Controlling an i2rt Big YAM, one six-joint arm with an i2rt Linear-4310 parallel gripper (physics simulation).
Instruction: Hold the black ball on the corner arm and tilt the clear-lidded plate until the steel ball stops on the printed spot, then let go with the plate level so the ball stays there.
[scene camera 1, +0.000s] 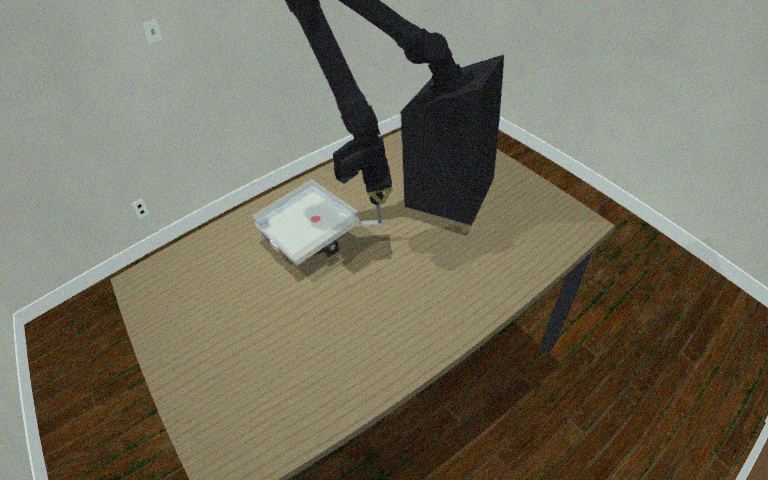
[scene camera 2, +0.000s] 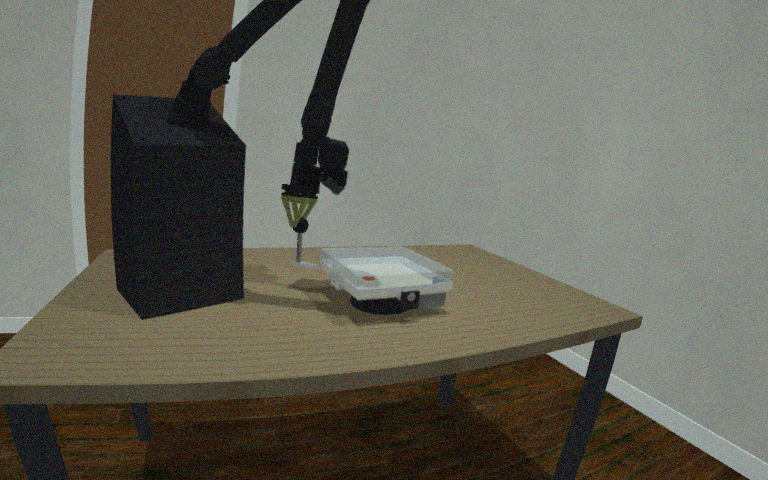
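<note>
The plate (scene camera 1: 288, 240) (scene camera 2: 362, 292) is a white square tray with a clear lid, on a dark round base (scene camera 2: 376, 305). It looks slightly tilted in scene camera 1. The printed red spot (scene camera 1: 315, 219) (scene camera 2: 368, 278) shows through the lid. I cannot make out the steel ball in either view. A thin grey post (scene camera 1: 379, 213) (scene camera 2: 299, 246) stands on the corner arm (scene camera 1: 369, 223) (scene camera 2: 308, 264) and carries the black ball (scene camera 2: 300, 225). My gripper (scene camera 1: 378, 199) (scene camera 2: 297, 222) is shut on the black ball, beside the plate and above its level.
A tall black block (scene camera 1: 447, 147) (scene camera 2: 178, 226) carries the robot arm and stands on the wooden table (scene camera 1: 271, 350) (scene camera 2: 226, 350) near the gripper. A small black part with a grey round face (scene camera 1: 331, 247) (scene camera 2: 410, 298) sits under the plate's edge. Walls rise behind the table.
</note>
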